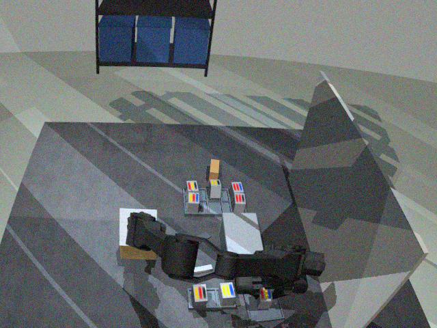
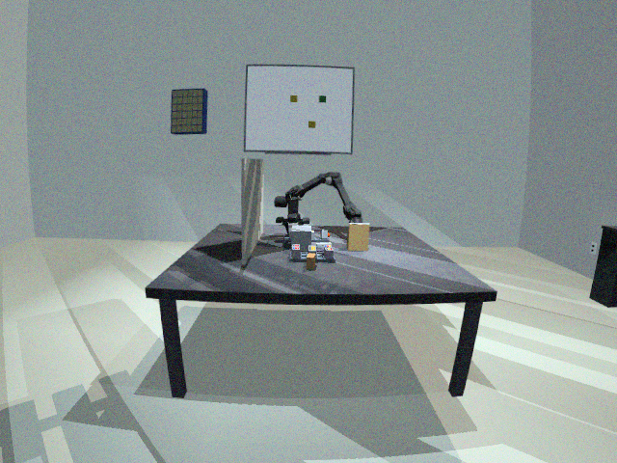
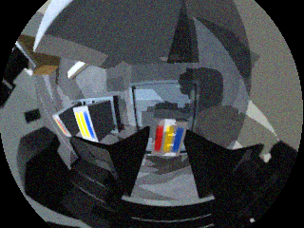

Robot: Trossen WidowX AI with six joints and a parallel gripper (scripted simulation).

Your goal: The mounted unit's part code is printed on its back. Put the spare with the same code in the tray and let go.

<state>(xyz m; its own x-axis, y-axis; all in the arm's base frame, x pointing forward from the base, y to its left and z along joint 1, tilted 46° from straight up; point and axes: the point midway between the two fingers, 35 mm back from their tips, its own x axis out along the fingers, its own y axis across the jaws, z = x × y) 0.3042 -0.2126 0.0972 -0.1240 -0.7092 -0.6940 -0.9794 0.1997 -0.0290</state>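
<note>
Right now my gripper tip is 1 cm below the spare. The rest, counted from my gripper tip: mounted unit (3 cm behind, 18 cm to the left, 3 cm above); tall panel (21 cm ahead, 15 cm to the left, 20 cm above).
</note>
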